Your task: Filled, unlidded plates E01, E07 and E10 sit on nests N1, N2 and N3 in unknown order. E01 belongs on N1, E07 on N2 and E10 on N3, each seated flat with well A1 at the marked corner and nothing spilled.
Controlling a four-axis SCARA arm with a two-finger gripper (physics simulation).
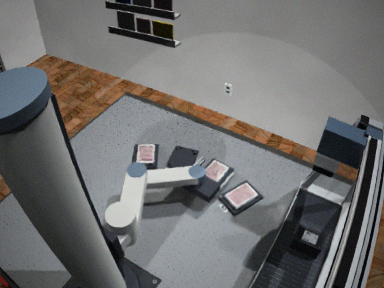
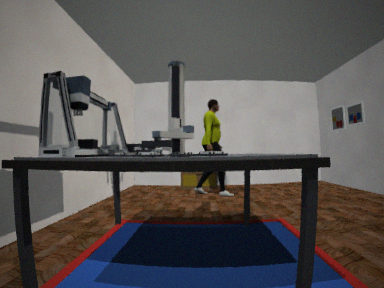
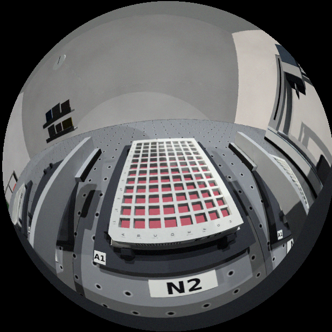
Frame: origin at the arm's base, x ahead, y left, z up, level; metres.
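Seen in the pictures: gripper, fingertip midpoint: [image 1: 217, 166] [image 2: 148, 148].
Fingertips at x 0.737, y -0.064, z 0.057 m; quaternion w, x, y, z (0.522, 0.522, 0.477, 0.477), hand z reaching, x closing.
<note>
Pixels of each thing's middle, then the offset from my fingertips to it. "spot": a spot on its surface instead.
- white plate, body centre: [image 1: 214, 172] dz -0.025, dx -0.023, dy +0.003 m
- filled plate, body centre: [image 1: 145, 154] dz -0.025, dx -0.094, dy +0.346 m
- left nest, surface spot: [image 1: 136, 159] spot: dz -0.017, dx -0.152, dy +0.357 m
- right nest, surface spot: [image 1: 235, 210] spot: dz -0.032, dx -0.160, dy -0.176 m
- empty dark nest, body centre: [image 1: 182, 159] [image 2: 181, 154] dz -0.034, dx -0.022, dy +0.178 m
My gripper [image 1: 217, 168] [image 3: 167, 137] is open and empty. Its fingers stand on both sides of the white plate [image 1: 219, 170] [image 3: 171, 192] on nest N2 [image 3: 142, 265], apart from it. That plate looks flat, with red-pink wells; its A and 1 marks are at the near left corner, by the nest's A1 tag. Its name label is not readable. Another filled plate [image 1: 146, 153] [image 3: 19, 202] sits on the left nest [image 1: 135, 159], and a third [image 1: 242, 195] [image 3: 289, 172] on the right nest [image 1: 235, 210] [image 3: 267, 215]. Their names are not readable.
An empty dark nest [image 1: 183, 157] stands between the left nest and N2. The arm [image 1: 167, 177] [image 2: 172, 135] reaches over the table from the left column [image 1: 55, 190]. A gantry with a blue head [image 1: 342, 141] [image 2: 78, 91] and a dark deck stand at the right. A person [image 2: 211, 127] is behind the table.
</note>
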